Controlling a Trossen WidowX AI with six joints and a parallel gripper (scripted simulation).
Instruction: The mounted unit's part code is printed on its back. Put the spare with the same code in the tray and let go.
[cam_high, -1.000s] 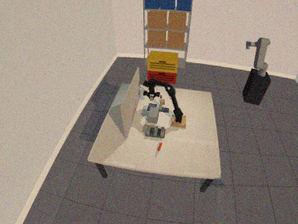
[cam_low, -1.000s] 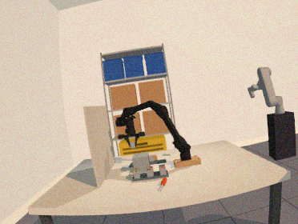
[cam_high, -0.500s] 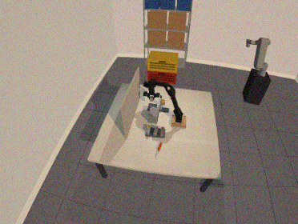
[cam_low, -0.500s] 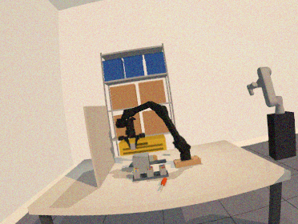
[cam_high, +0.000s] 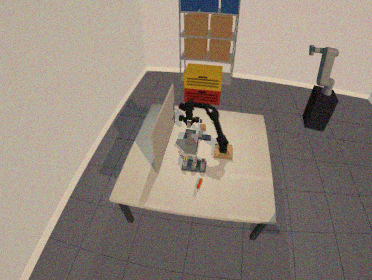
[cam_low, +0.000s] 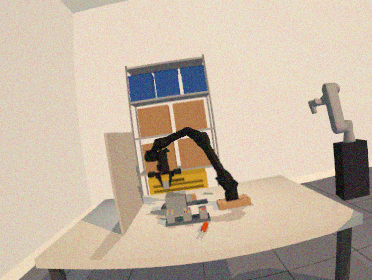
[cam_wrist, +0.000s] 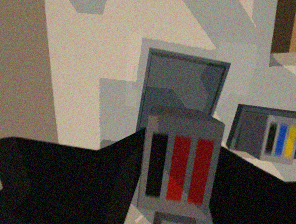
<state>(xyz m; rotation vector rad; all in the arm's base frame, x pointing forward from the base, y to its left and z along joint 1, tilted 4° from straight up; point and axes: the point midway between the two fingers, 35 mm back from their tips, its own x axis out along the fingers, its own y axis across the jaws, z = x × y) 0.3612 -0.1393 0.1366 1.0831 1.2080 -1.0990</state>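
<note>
The grey tray lies 100 mm below my gripper tip and 10 mm behind it. Round my gripper tip: dark grey holder: 160 mm behind, 100 mm below; then tan box: 130 mm to the right, 110 mm behind, 90 mm below; then grey mounted unit: 180 mm to the left, 80 mm behind, 60 mm below.
</note>
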